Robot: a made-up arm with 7 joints.
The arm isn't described. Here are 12 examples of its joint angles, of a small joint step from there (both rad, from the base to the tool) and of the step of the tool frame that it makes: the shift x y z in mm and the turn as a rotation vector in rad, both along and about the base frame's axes.
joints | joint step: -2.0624 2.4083 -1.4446 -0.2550 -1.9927 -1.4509 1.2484 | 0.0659 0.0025 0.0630 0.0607 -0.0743 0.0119 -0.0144
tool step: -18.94 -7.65 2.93 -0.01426 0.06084 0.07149
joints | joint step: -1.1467 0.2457 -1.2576 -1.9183 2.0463 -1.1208 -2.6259 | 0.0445 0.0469 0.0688 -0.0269 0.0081 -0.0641 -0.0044
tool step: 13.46 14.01 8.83 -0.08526 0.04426 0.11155
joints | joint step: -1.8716 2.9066 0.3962 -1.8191 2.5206 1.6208 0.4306 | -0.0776 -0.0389 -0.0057 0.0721 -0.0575 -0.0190 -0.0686
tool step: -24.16 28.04 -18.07 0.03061 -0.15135 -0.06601
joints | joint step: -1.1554 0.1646 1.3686 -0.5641 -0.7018 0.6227 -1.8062 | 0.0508 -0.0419 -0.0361 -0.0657 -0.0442 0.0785 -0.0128
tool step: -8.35 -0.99 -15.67 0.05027 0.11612 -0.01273
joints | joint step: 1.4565 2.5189 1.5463 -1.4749 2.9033 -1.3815 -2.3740 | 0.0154 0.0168 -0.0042 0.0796 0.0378 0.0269 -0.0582
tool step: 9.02 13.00 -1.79 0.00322 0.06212 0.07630
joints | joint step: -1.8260 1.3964 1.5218 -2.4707 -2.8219 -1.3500 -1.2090 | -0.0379 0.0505 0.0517 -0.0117 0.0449 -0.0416 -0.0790
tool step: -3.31 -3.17 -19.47 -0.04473 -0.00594 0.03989
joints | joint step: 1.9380 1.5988 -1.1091 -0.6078 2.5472 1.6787 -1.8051 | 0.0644 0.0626 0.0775 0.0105 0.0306 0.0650 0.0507
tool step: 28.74 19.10 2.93 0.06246 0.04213 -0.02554
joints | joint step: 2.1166 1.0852 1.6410 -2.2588 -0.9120 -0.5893 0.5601 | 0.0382 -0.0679 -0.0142 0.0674 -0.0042 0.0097 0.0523
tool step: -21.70 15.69 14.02 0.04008 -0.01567 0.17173
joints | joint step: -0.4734 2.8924 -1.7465 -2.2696 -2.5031 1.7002 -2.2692 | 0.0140 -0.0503 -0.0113 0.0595 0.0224 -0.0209 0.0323
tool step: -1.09 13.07 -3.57 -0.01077 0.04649 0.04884
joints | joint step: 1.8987 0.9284 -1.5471 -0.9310 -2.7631 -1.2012 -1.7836 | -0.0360 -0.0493 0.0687 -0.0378 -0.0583 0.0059 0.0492
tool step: -8.27 -18.73 -38.88 0.05829 -0.14273 0.01027
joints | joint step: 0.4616 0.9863 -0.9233 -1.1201 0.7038 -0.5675 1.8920 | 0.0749 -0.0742 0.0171 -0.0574 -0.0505 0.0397 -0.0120
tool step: -24.00 -39.61 -9.01 -0.07968 0.04930 0.00305
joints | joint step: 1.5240 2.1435 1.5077 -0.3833 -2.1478 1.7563 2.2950 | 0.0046 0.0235 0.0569 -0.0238 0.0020 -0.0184 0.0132
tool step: 15.57 -8.90 2.00 -0.02994 -0.01808 -0.05853
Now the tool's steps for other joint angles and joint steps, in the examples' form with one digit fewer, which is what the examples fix.
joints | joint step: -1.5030 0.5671 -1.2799 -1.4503 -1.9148 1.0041 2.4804 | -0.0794 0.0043 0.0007 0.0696 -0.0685 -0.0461 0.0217
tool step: 10.5 -0.5 29.0 0.0636 -0.1152 0.0467
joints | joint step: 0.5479 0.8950 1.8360 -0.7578 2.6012 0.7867 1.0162 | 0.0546 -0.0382 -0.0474 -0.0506 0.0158 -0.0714 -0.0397
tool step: -8.4 -6.9 3.8 -0.0331 0.0869 0.0707
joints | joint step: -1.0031 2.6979 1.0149 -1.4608 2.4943 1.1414 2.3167 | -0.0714 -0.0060 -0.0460 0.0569 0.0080 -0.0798 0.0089
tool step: -20.1 20.8 -2.8 -0.0991 -0.0812 -0.1088
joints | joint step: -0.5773 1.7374 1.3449 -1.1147 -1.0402 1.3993 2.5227 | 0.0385 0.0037 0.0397 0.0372 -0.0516 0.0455 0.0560
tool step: -1.0 8.0 -3.6 -0.0376 -0.0506 0.0604
